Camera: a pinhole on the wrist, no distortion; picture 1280 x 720 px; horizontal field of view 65.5 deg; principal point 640.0 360.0 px. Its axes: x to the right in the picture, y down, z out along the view. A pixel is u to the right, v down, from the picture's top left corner.
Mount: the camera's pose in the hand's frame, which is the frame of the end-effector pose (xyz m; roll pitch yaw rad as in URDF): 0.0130 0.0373 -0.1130 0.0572 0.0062 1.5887
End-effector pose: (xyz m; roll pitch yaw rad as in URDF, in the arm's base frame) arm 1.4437 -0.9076 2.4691 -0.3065 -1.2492 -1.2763
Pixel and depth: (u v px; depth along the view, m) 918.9 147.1 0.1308
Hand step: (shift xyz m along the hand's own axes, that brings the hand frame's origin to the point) 0.0477 0.0754 0.0158
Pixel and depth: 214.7 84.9 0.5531
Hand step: 0.2014 -0.1924 0.4319
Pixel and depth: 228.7 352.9 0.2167
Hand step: 0.0285 -0.0507 0.1038
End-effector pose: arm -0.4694 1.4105 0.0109 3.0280 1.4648 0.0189
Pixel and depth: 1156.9 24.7 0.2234
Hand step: 0.0988 0.1563 0.1050
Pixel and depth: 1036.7 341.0 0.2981
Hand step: 0.0336 0.1584 0.1835
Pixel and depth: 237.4 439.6 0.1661
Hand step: 0.0104 -0.0289 0.0540
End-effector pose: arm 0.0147 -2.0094 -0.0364 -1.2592 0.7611 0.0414
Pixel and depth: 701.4 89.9 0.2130
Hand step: 0.0826 0.0530 0.0963
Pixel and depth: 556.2 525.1 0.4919
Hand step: -0.0397 -0.0020 0.3830
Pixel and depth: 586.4 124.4 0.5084
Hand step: 0.1627 0.0157 0.3878
